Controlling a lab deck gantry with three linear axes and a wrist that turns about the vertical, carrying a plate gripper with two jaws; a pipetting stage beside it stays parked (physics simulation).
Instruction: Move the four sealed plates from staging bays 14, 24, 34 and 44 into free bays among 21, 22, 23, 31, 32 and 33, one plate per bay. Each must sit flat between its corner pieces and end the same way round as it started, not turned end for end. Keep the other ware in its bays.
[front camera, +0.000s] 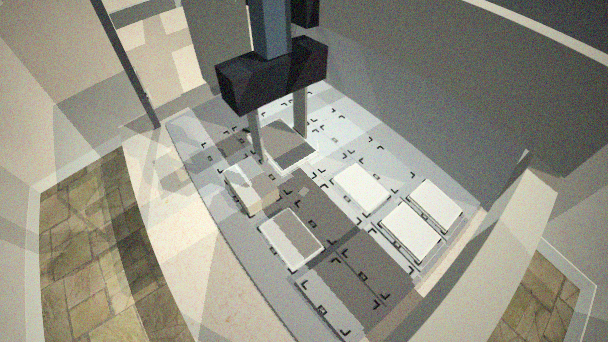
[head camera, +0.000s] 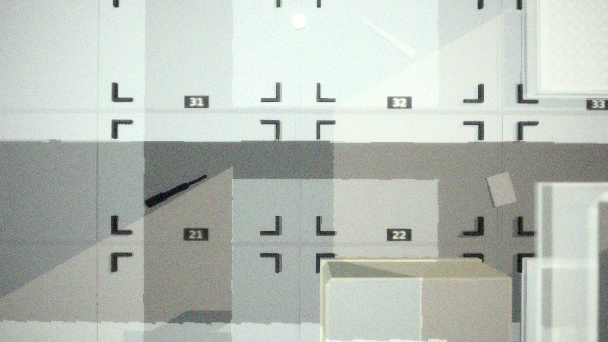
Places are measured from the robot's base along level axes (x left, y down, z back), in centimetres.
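Pixels of known places: gripper, fingertip midpoint: (front camera: 280, 144); robot's base, origin of the base link: (front camera: 202, 145).
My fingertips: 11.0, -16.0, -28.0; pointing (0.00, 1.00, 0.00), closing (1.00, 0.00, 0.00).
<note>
For each thing: its top centre in the pictures, then the offset to it from my fingertips, as dx, dy, dz. "spot": a spot on its surface instead.
- patterned sealed plate, middle of its top: (front camera: 361, 185) +14.7, +14.5, -11.2
- bay 34, surface spot: (front camera: 410, 230) spot: +14.3, +13.1, -27.5
- bay 44, surface spot: (front camera: 435, 205) spot: +24.5, +13.1, -27.8
- tall box, middle of its top: (head camera: 419, 339) (front camera: 248, 179) -6.7, +11.8, +5.2
- white plate, middle of its top: (front camera: 290, 236) -6.7, +14.5, -11.2
- dark slim tool, middle of its top: (head camera: 174, 190) +3.0, +15.2, +23.0
- pale stick, middle of its top: (head camera: 389, 34) +15.3, +15.2, +6.2
- small card, middle of its top: (head camera: 502, 189) (front camera: 303, 191) +3.1, +15.9, -3.1
My gripper (front camera: 280, 148) is shut on a sealed plate (front camera: 282, 132) (head camera: 565, 220) and holds it level, high above the deck. Part of this plate shows large at the lower right of the head view. A patterned sealed plate (front camera: 361, 186) (head camera: 575, 50) lies in bay 33. Sealed plates stand in bay 34 (front camera: 410, 230) and bay 44 (front camera: 435, 205) at the right. Bays 14 and 24 hold no plate. Bays 21 (head camera: 195, 234), 22 (head camera: 399, 235), 31 (head camera: 196, 101) and 32 (head camera: 399, 102) hold no plate. No plate rests in bay 23 in the front view. The gripper does not show in the head view.
A tall box (front camera: 250, 187) (head camera: 420, 310) stands in the bay below 22. A white plate (front camera: 292, 239) is in the bay beside it. A dark slim tool (head camera: 175, 191) lies in bay 21, a pale stick (head camera: 390, 37) in 32, and a small card (front camera: 303, 191) (head camera: 501, 189) between 22 and 23.
</note>
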